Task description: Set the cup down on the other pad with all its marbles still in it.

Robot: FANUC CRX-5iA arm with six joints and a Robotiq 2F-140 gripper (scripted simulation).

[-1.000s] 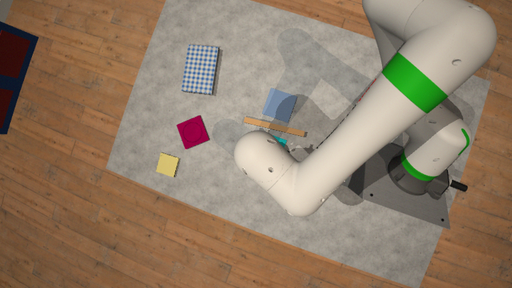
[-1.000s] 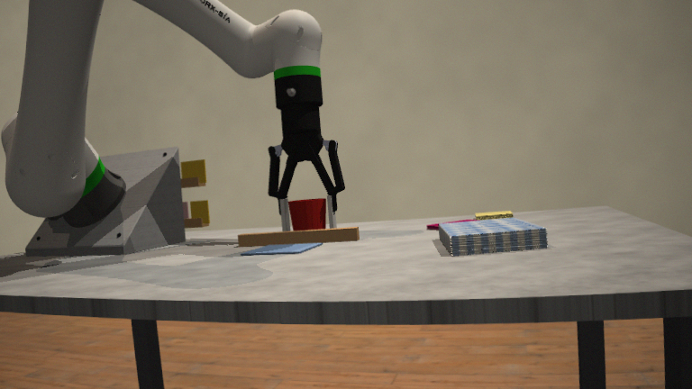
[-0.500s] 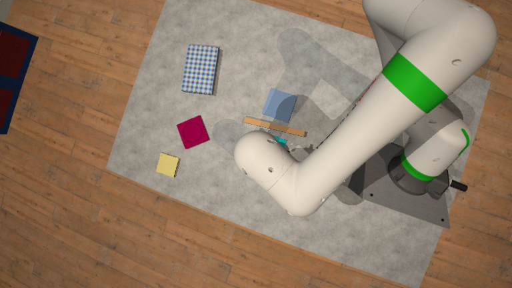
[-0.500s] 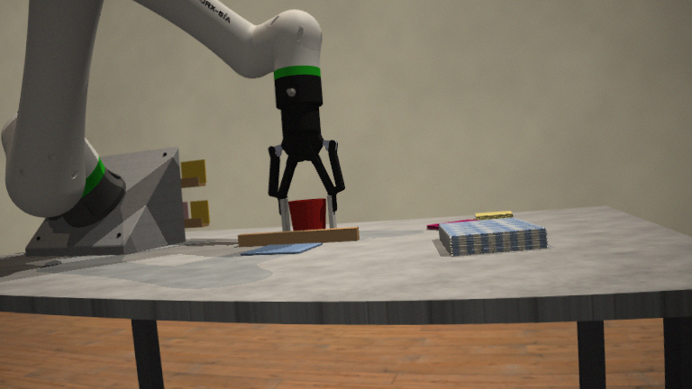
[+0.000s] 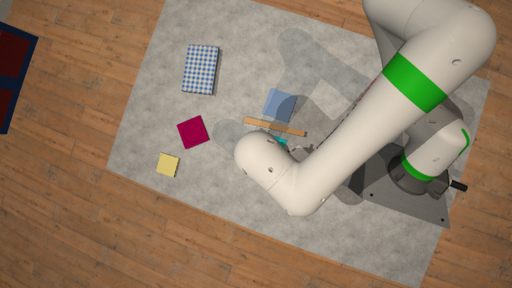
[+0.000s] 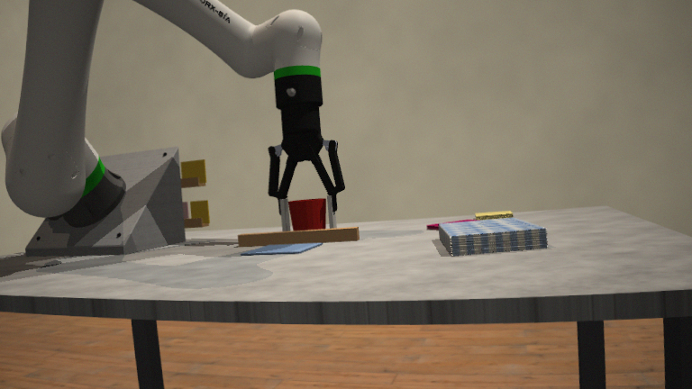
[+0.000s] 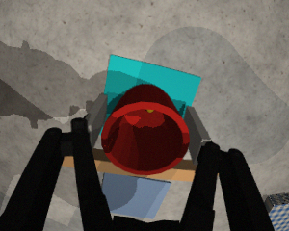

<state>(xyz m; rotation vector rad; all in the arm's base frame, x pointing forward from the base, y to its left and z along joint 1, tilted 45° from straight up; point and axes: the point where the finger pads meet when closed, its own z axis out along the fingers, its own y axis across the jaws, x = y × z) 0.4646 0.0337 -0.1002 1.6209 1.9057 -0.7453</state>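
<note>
Right now my hand is 20 mm above the red cup. Also, from my hand: light blue pad: 160 mm to the right, 50 mm below, 20 mm ahead; then wooden rail: 80 mm to the right, 40 mm below, 10 mm ahead; then cyan pad: 50 mm below.
</note>
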